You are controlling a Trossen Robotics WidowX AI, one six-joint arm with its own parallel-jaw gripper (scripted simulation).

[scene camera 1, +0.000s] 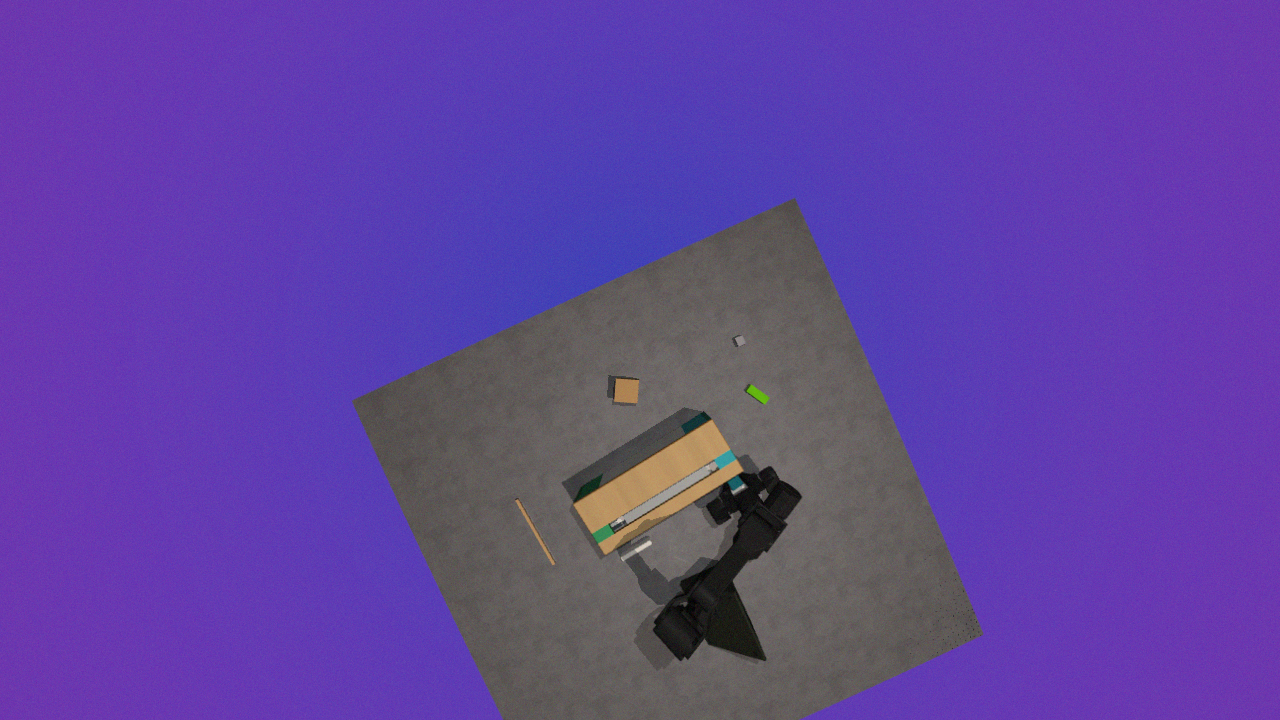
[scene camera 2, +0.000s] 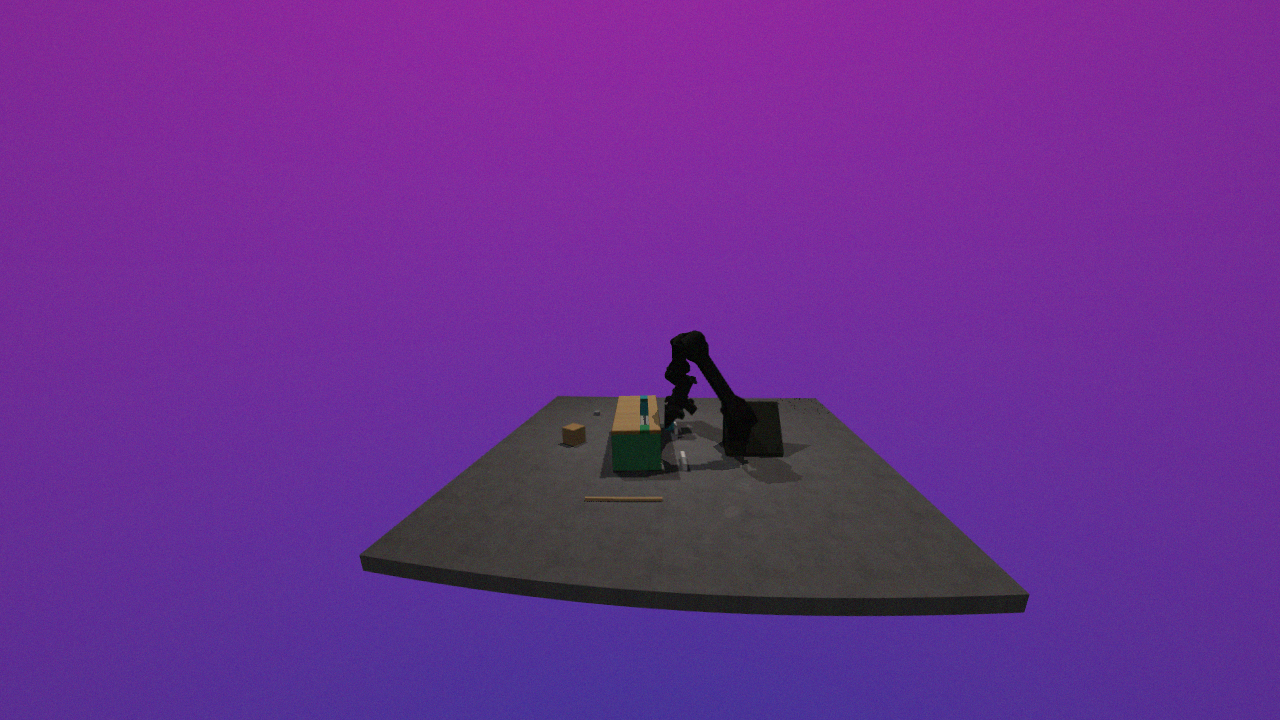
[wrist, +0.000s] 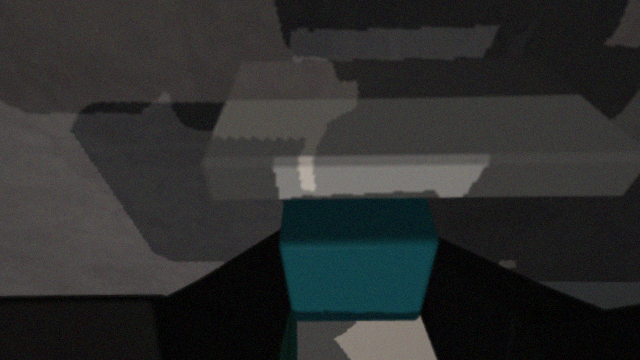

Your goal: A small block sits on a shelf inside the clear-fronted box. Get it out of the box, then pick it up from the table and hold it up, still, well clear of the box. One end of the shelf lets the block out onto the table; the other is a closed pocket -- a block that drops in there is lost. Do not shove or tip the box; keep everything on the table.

gripper: scene camera 1; scene camera 2; wrist 350, 243
same spot on gripper: (scene camera 1: 752, 480) = (scene camera 2: 667, 405)
